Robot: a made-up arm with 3 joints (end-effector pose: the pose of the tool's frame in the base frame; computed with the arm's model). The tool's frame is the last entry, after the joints. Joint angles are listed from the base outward.
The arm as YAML. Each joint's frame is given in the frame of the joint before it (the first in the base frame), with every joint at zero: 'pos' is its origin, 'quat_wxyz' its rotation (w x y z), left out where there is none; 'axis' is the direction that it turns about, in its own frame. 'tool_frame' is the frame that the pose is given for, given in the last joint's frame.
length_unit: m
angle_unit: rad
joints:
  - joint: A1
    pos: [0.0, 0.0, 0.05]
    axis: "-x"
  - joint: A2
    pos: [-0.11, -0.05, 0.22]
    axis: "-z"
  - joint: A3
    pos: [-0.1, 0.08, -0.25]
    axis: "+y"
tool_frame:
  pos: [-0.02, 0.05, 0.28]
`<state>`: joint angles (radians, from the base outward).
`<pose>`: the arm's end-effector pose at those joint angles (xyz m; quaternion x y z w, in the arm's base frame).
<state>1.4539 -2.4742 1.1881</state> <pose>-0.3101 0.0857 0.1183 0.5755 -0.6573 -0.4632 0.1487</pose>
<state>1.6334 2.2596 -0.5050</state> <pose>0.1512 0.2010 -0.0254 -0.4559 -0.7113 -0.5218 0.1183</pose>
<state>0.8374 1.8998 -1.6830</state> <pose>0.1345 0.1163 -0.2004 -0.7117 -0.6167 -0.3188 0.1076</pose>
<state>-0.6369 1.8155 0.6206</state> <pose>0.0048 -0.2264 0.1430 0.4121 0.4135 -0.6539 0.4813</pose>
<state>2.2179 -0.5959 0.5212</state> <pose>-0.1647 0.1356 -0.1401 -0.8606 0.3637 -0.0941 0.3439</pose>
